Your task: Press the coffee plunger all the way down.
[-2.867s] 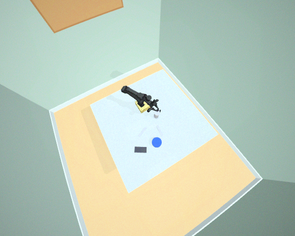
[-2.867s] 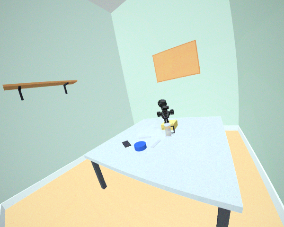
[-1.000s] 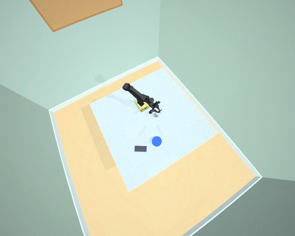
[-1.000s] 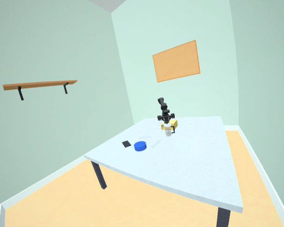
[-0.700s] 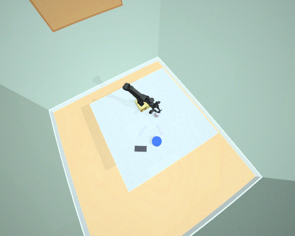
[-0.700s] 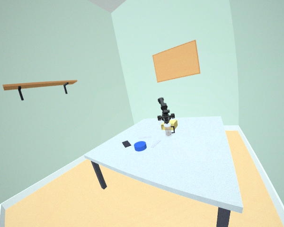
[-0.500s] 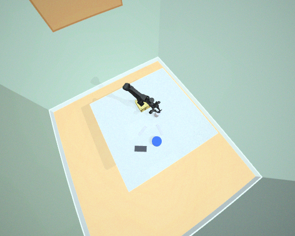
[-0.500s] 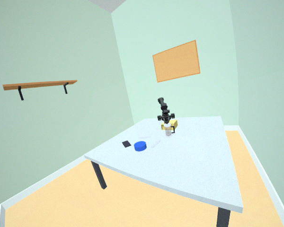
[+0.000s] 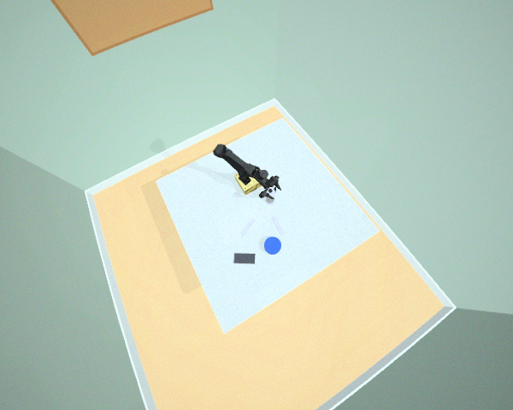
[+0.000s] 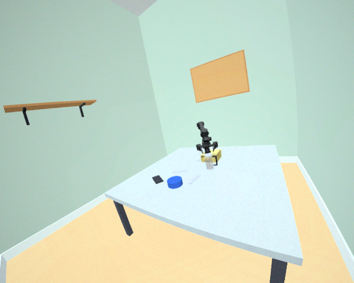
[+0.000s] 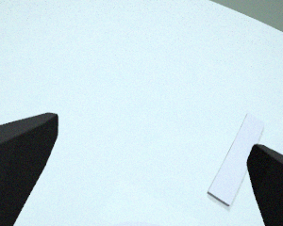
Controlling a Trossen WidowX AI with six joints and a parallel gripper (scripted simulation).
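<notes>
Now: gripper tip 60 mm past the coffee press and 90 mm above it. Round my gripper tip: dark flat rectangle: 150 mm ahead, 460 mm to the right, 170 mm below; then blue round disc: 220 mm ahead, 250 mm to the right, 150 mm below.
</notes>
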